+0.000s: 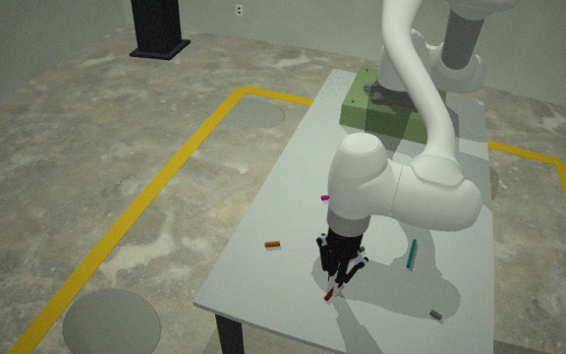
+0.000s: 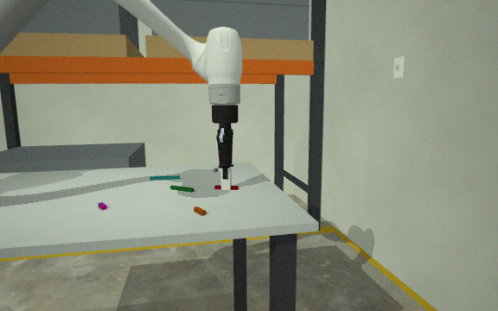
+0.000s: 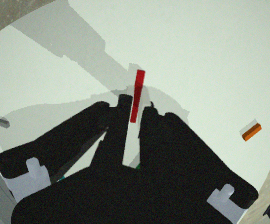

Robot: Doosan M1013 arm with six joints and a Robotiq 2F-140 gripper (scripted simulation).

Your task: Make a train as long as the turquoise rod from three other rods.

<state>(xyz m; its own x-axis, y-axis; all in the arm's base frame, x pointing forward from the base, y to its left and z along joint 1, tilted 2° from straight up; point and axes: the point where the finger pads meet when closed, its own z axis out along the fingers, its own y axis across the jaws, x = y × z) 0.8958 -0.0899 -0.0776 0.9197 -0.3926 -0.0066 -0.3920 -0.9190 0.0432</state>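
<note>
The magenta rod lies 330 mm behind my hand, 90 mm to the right of it and 30 mm below it. From my hand the other things lie so: orange rod 190 mm to the right, 100 mm behind, 30 mm below; green rod 130 mm behind, 30 mm to the left, 30 mm below; red rod 30 mm below.
</note>
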